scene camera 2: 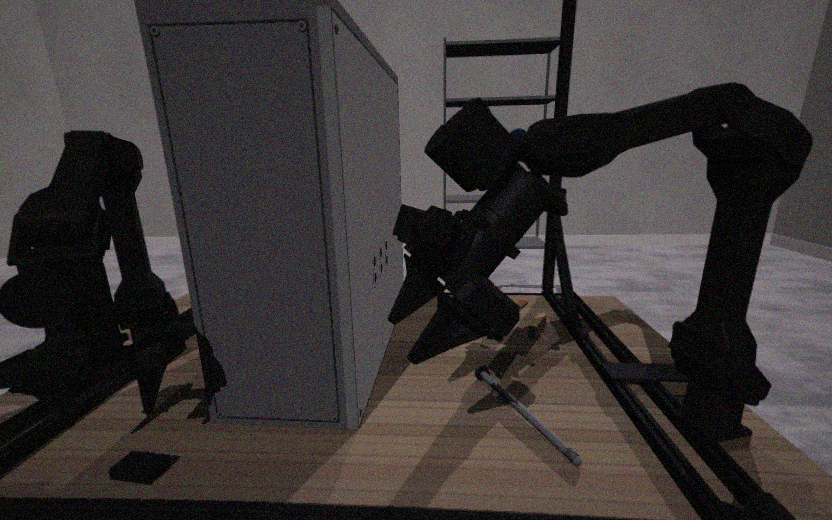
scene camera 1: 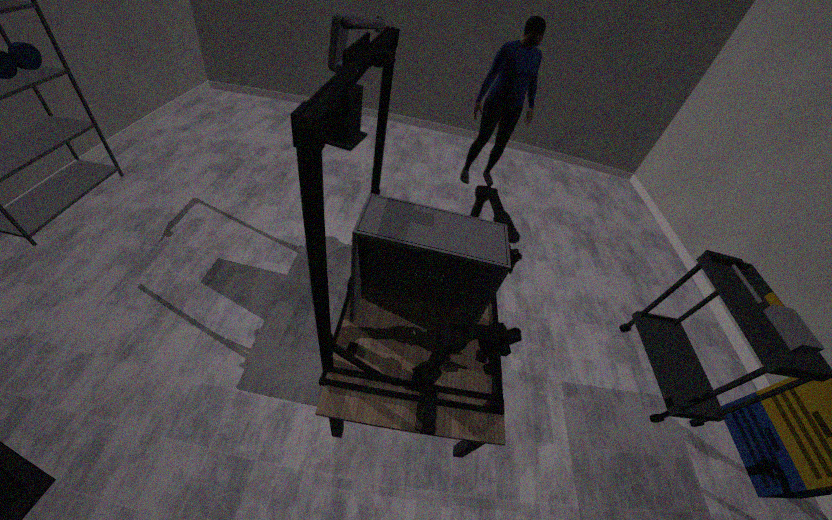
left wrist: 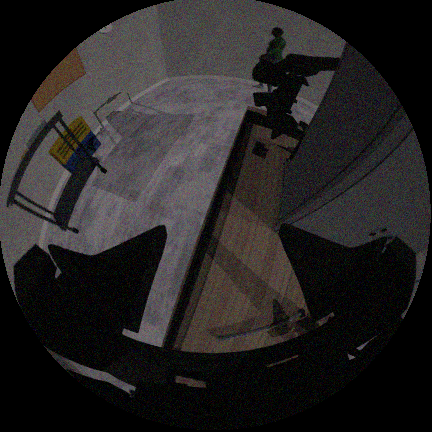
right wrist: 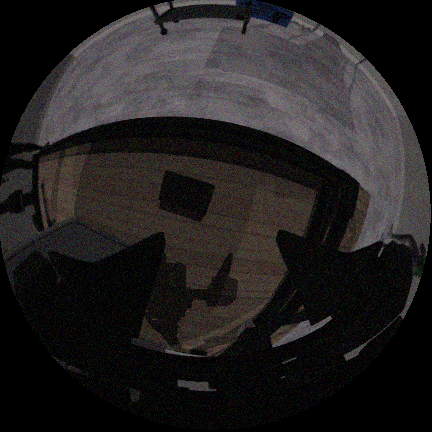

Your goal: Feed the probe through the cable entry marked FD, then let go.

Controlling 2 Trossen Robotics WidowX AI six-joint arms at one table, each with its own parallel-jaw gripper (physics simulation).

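Places are measured from the left arm's base along level axes (x ahead, y left, z up), in millimetres.
Pixels of known places: left gripper, fingertip midpoint: point(scene camera 2: 399, 339) point(left wrist: 224, 230); right gripper, fingertip midpoint: point(scene camera 2: 111, 419) point(scene camera 1: 483, 359) point(left wrist: 269, 130) point(right wrist: 222, 237); left arm's base at its link origin: point(scene camera 2: 710, 422); right arm's base at its link origin: point(scene camera 1: 418, 383) point(right wrist: 253, 331).
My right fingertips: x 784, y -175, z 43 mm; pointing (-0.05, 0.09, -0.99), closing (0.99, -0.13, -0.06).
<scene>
Ahead of a thing's pixels: the offset from my right fingertips to its middle. "spot": to the spot under its first point.
The probe, a thin grey rod {557 mm back, 69 mm left, 53 mm down} point(scene camera 2: 530, 417) point(left wrist: 250, 332) with a thicker dark end, lies on the wooden table beside the grey cabinet {298 mm back, 257 mm right, 220 mm up} point(scene camera 2: 245, 214) point(scene camera 1: 435, 229) point(right wrist: 75, 242). Several small holes {spot: 391 mm back, 183 mm right, 132 mm up} point(scene camera 2: 381, 260) show in the cabinet's side panel; their markings, FD included, are unreadable. My left gripper point(scene camera 2: 403, 340) point(left wrist: 224, 230) is open and empty, pointing down above the table, between the panel and the probe in scene camera 2, higher than the probe. My right gripper point(scene camera 2: 179, 413) point(right wrist: 222, 237) is open and empty, low on the cabinet's other side. The probe does not show in the right wrist view.
A black square block {35 mm back, 32 mm left, 55 mm down} point(scene camera 2: 144, 467) point(right wrist: 186, 196) point(left wrist: 260, 149) lies near the table edge, on the right gripper's side. A dark frame point(scene camera 1: 312, 245) rises over the table, and its rails run along the table beside the arm bases. The cabinet stands between the two grippers. The light is dim.
</scene>
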